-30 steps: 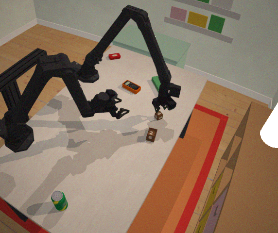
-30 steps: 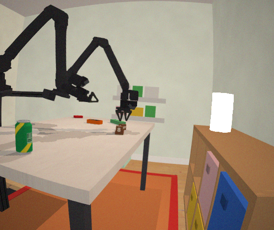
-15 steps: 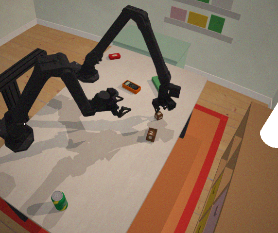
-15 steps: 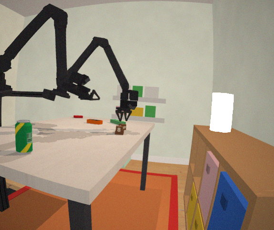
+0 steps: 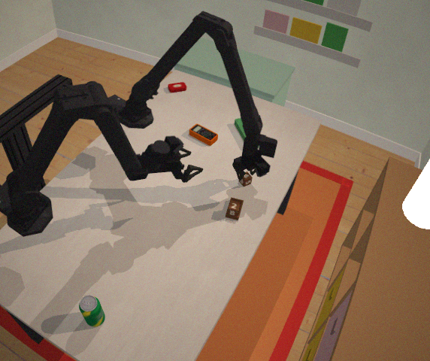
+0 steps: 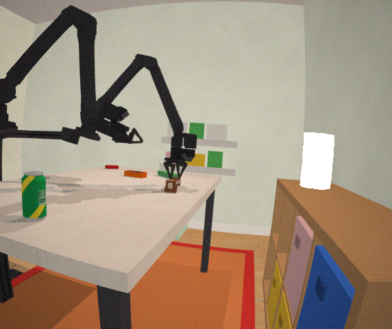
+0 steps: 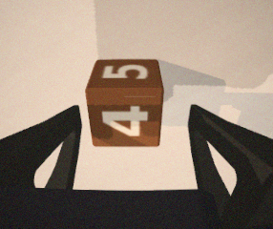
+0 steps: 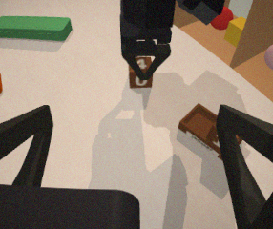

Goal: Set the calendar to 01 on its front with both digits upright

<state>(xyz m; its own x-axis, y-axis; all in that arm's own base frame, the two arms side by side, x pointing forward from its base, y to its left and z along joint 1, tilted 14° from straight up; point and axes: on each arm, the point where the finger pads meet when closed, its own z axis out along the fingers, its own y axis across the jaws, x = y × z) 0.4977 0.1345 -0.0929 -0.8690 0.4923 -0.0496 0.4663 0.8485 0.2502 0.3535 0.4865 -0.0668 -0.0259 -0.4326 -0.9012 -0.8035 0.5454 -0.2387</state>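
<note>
The brown tray is 30 mm ahead of my left hand, 150 mm to the right of it and 40 mm below it. Round my left hand: red item 620 mm behind, 450 mm to the left, 30 mm below; then brown number cube 30 mm ahead, 170 mm to the right, 20 mm below; then orange multimeter 290 mm behind, 170 mm to the left, 30 mm below.
</note>
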